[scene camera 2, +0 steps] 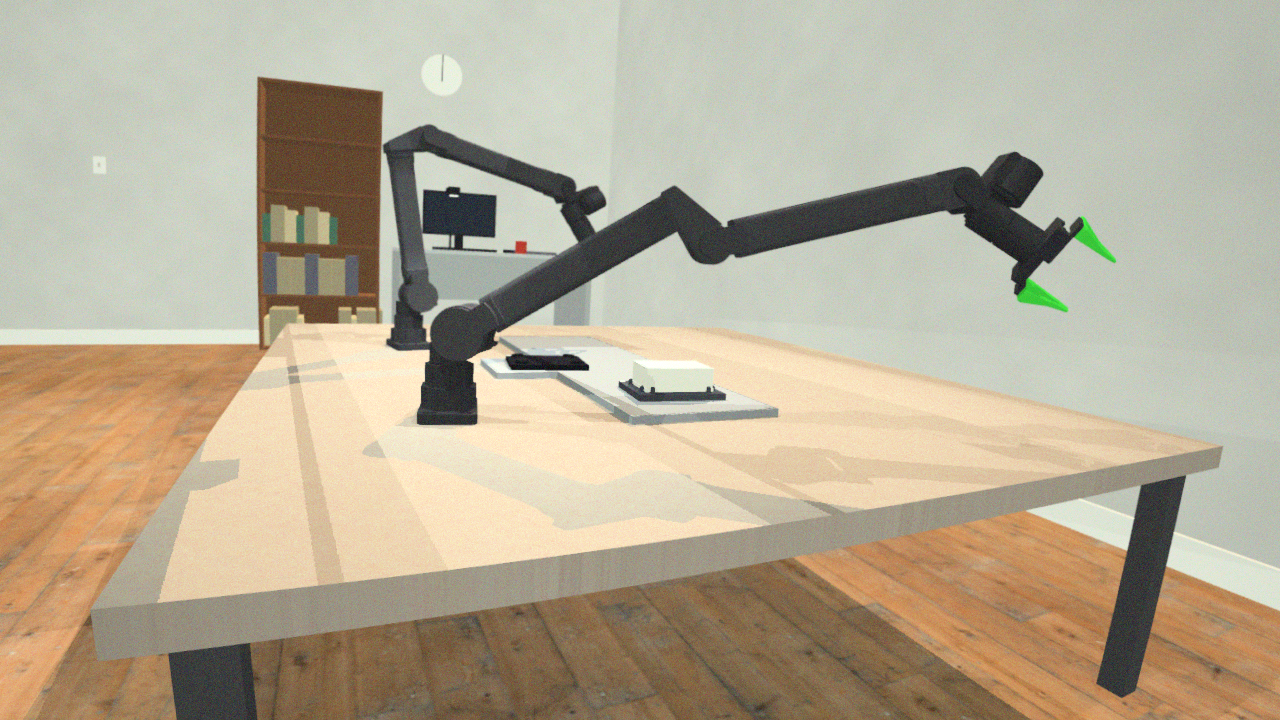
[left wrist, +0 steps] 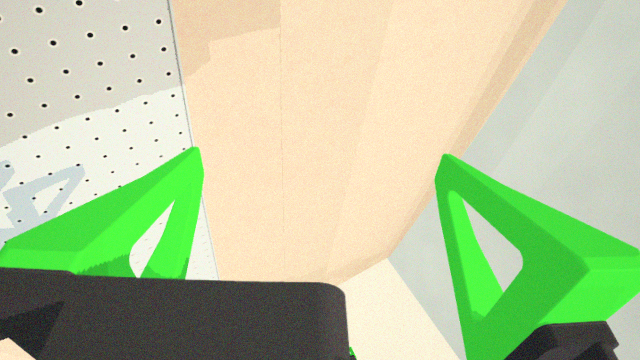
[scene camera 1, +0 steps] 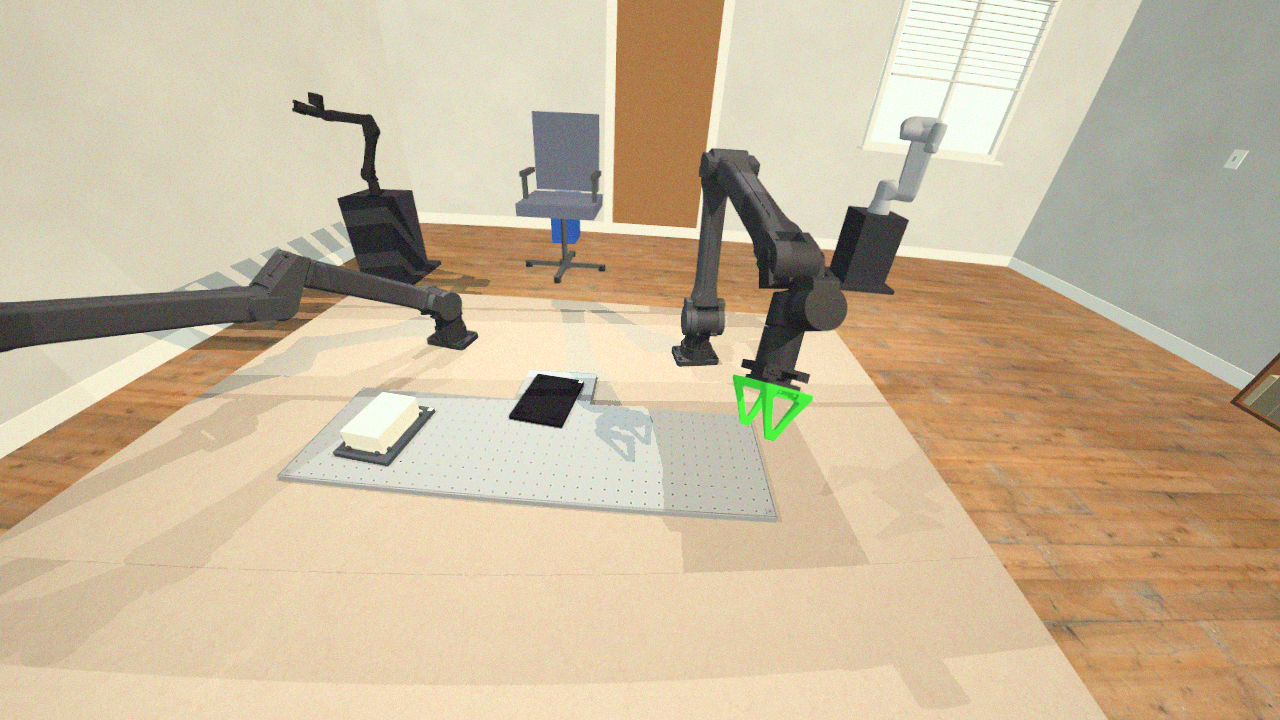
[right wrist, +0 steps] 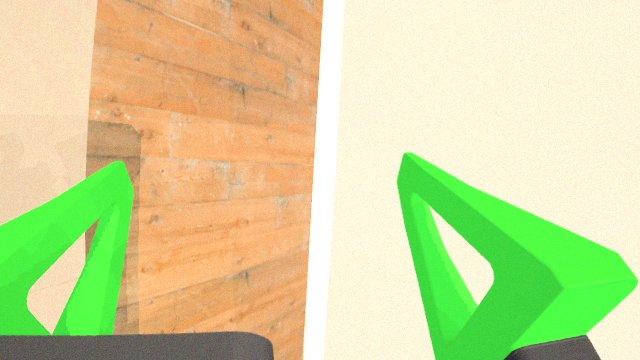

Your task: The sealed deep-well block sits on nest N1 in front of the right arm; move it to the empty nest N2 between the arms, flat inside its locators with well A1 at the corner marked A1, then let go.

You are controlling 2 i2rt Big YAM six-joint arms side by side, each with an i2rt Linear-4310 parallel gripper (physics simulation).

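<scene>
The cream-white deep-well block (scene camera 1: 379,422) (scene camera 2: 673,376) sits flat on the dark nest N1 (scene camera 1: 362,454) (scene camera 2: 633,394), at the left of the plate in scene camera 1. The dark nest N2 (scene camera 1: 546,400) (scene camera 2: 546,361) is empty and lies near the plate's back edge. The A1 mark is too small to read. My left gripper (scene camera 1: 759,431) (left wrist: 322,162) is open and empty above the plate's right end in scene camera 1; its fingers do not show in scene camera 2. My right gripper (scene camera 2: 1090,284) (right wrist: 266,170) is open and empty, high up and far from the block.
The perforated metal plate (scene camera 1: 501,483) (scene camera 2: 760,412) lies on the wooden table (scene camera 1: 447,617) (scene camera 2: 537,537) and carries both nests. The right arm (scene camera 1: 161,315) (scene camera 2: 823,214) reaches out over the table, well above it. The left arm (scene camera 1: 711,232) (scene camera 2: 409,214) stands bent upright.
</scene>
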